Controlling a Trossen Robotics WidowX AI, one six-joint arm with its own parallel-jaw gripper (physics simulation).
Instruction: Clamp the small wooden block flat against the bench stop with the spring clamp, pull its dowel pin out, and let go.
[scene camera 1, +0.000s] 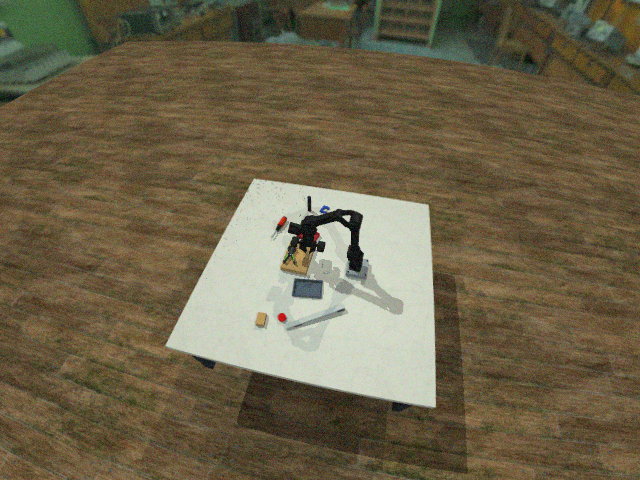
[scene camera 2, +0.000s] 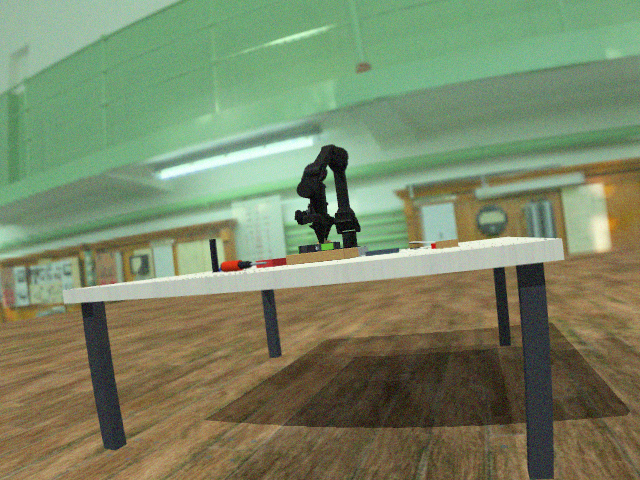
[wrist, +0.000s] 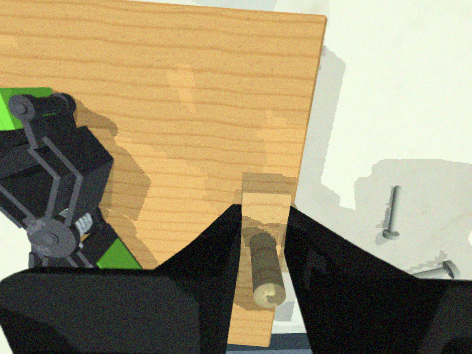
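Where they show: gripper, fingertip midpoint: (scene camera 1: 307, 253) (wrist: 260, 214); arm's base, origin of the base link: (scene camera 1: 355, 266).
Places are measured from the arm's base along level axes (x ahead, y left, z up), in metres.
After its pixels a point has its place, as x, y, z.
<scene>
My gripper (scene camera 1: 308, 249) @(0.280, 0.008, 0.019) (scene camera 2: 324, 240) @(0.280, 0.008, 0.019) (wrist: 260, 214) @(0.280, 0.008, 0.019) is shut on the small wooden block (wrist: 265, 202) @(0.281, -0.005, 0.033), which sits between the fingertips over the right edge of the wooden board (scene camera 1: 293, 267) @(0.331, 0.113, -0.002) (scene camera 2: 330, 254) @(0.405, 0.088, -0.015) (wrist: 215, 45) @(0.309, -0.058, -0.002). Whether the block touches the board is unclear. Its round dowel pin (wrist: 266, 275) @(0.280, 0.009, 0.055) stands up from the block, toward the wrist camera. The black and green spring clamp (scene camera 1: 290, 256) @(0.377, 0.053, 0.004) (wrist: 90, 155) @(0.360, -0.006, 0.011) lies on the board to the left in the wrist view, apart from the block. The bench stop cannot be made out; the right finger covers much of that area.
Two metal screws or pins (wrist: 394, 210) @(0.187, 0.019, -0.029) (wrist: 440, 270) @(0.140, 0.060, -0.027) lie right of the board. A dark tray (scene camera 1: 307, 296) @(0.202, 0.251, -0.022), a red round piece (scene camera 1: 281, 317) @(0.288, 0.406, -0.018), a wooden piece (scene camera 1: 261, 319) @(0.378, 0.449, -0.013) and a long metal bar (scene camera 1: 315, 318) @(0.122, 0.360, -0.013) lie nearer the front. A red-handled tool (scene camera 1: 281, 223) @(0.521, -0.177, -0.004) (scene camera 2: 235, 265) @(0.545, -0.174, -0.016) and black post (scene camera 1: 309, 203) @(0.395, -0.362, 0.040) (scene camera 2: 213, 255) @(0.409, -0.366, 0.027) are behind.
</scene>
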